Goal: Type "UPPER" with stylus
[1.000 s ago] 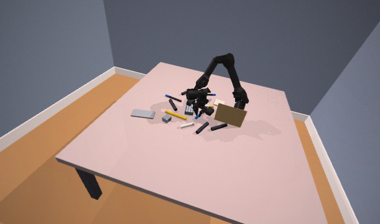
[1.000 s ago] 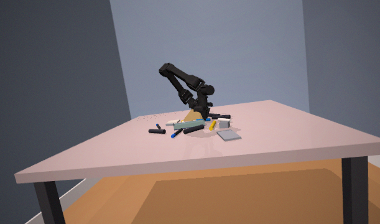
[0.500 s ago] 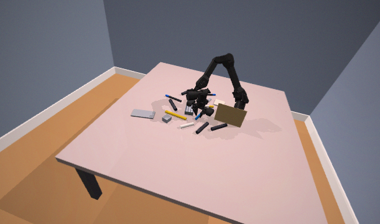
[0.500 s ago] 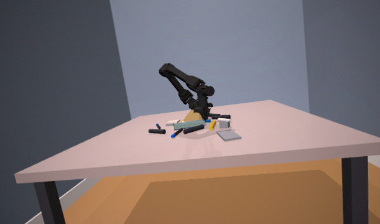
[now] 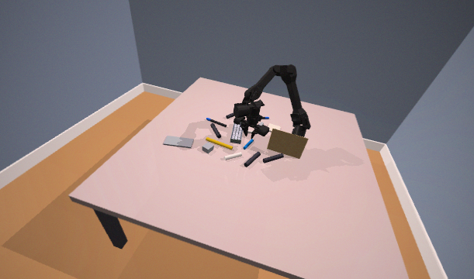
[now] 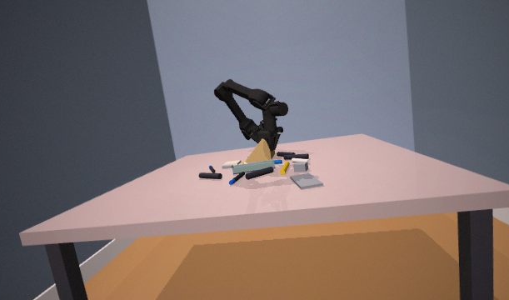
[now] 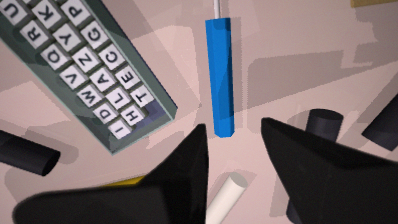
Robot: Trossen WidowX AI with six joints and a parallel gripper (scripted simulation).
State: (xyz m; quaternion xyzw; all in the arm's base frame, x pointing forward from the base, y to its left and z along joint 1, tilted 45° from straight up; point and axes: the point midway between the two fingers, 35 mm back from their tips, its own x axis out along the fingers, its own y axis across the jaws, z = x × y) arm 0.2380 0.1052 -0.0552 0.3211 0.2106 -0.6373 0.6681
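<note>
My gripper tip is 1 cm past the stylus, 4 cm to the left of it and 6 cm above it. From my gripper tip the other things lie so: yellow pen 14 cm ahead, 8 cm to the left, 5 cm below; white cylinder 3 cm ahead, 12 cm to the left, 5 cm below; grey cube 17 cm ahead, 14 cm to the left, 5 cm below.
</note>
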